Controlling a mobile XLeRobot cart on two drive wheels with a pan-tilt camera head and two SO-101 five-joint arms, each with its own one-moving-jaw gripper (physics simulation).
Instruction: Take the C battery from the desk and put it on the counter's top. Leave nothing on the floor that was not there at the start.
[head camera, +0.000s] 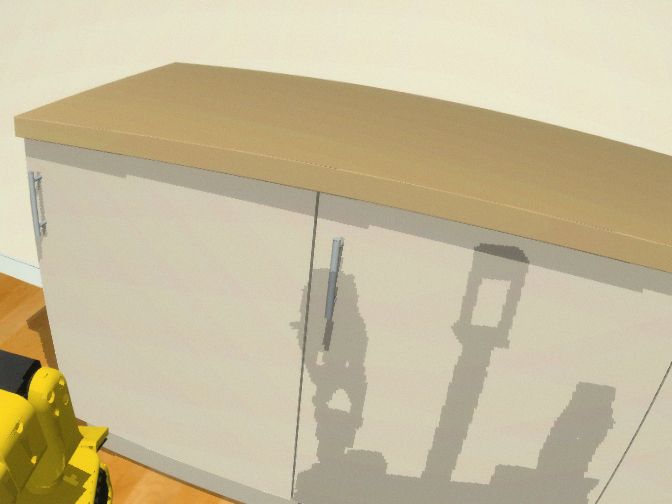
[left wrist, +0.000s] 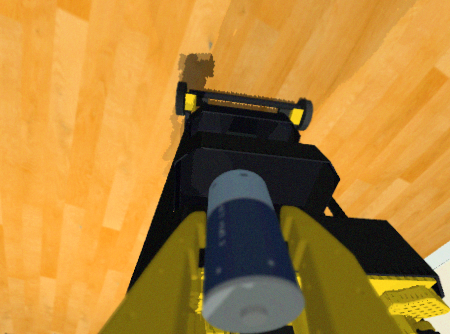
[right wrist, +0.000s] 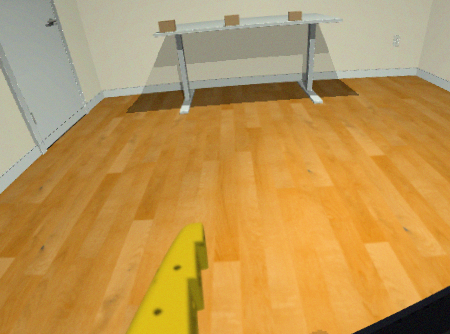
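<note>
The C battery (left wrist: 247, 245), dark blue with a pale grey end at each side, is in the left wrist view between the two yellow jaws. My left gripper (left wrist: 245, 215) is shut on it, a jaw against each side. In the head view part of the yellow left arm shows at the lower left, beside the counter's front; its jaw tips and the battery do not show there. The counter (head camera: 325, 124) has a wood-coloured top and pale doors. My right gripper shows one notched yellow jaw in the right wrist view, so it is fully open.
The desk (right wrist: 260, 22) stands far off against the wall in the right wrist view, with three brown blocks on it. A grey door (right wrist: 37, 65) is at the left. The black cart base (left wrist: 250, 175) lies below the battery. Bar handles stick out from the counter's doors.
</note>
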